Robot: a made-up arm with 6 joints.
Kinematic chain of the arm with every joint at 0, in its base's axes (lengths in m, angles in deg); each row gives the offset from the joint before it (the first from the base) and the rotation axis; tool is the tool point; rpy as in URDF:
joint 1: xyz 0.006 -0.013 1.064 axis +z
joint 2: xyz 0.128 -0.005 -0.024 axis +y
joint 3: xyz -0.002 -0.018 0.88 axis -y
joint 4: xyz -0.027 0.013 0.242 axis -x
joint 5: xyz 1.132 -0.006 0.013 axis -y
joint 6: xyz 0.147 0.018 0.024 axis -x
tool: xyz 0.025 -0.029 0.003 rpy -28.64 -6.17 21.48
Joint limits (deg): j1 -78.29..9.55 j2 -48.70..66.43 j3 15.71..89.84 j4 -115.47..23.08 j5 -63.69..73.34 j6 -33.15..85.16
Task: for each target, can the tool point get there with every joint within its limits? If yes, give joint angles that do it. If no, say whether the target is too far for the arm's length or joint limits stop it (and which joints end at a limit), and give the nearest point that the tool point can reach.
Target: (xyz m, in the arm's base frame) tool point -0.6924 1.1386 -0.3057
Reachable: no: joint limits stop it (at a limit: joint 2, joint 3, joint 5, joint 6) | nearest point -0.8494 1.3975 2.0235 | short by 2.349 m
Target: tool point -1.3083 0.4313 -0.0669
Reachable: no: joint limits stop it (at a limit: joint 2, joint 3, joint 5, joint 6) | nearest point -1.5568 0.5153 2.0235 | short by 2.107 m
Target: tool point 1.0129 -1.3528 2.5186
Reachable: yes | joints -53.21 34.16 59.70 -76.11 -17.50 -11.67
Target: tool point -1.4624 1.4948 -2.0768
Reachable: no: too far | nearest point -1.1449 1.1688 2.0235 | short by 4.126 m
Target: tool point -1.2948 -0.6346 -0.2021
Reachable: no: joint limits stop it (at a limit: joint 1, joint 2, joint 3, joint 4, joint 5) | nearest point 0.1891 -1.7679 0.6270 | short by 2.043 m
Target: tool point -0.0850 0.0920 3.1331
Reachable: yes | joints -58.42 -25.90 47.67 -32.93 -14.74 48.48
